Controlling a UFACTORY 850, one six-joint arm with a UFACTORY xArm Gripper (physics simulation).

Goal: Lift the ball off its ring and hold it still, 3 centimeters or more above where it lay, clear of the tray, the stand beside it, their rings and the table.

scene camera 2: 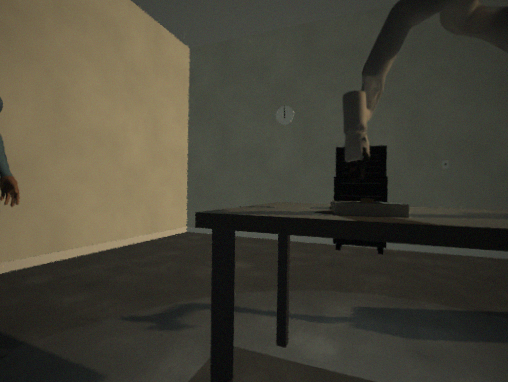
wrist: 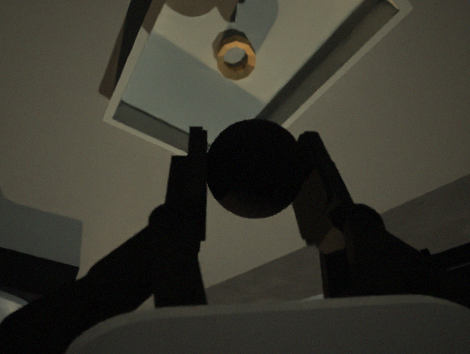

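The dark round ball (wrist: 254, 172) is between the two fingers of my gripper (scene camera 2: 357, 170) (wrist: 249, 153) in the wrist view. The gripper is shut on it. The ball hangs above and apart from the orange ring (wrist: 236, 73) (scene camera 2: 368, 200), which is empty inside the pale, low-walled tray (scene camera 2: 370, 210) (wrist: 142, 136). In the scene view the gripper is well above the tray, and its fingers and the ball are hard to make out against the black chair. The stand beside the tray cannot be made out clearly.
The tray rests on the table (scene camera 2: 300, 225), whose left end shows in the scene view. A black chair (scene camera 2: 377, 187) stands behind the table. Part of a person (scene camera 2: 7, 185) shows at the far left, away from the table. A shadow falls across the tray floor.
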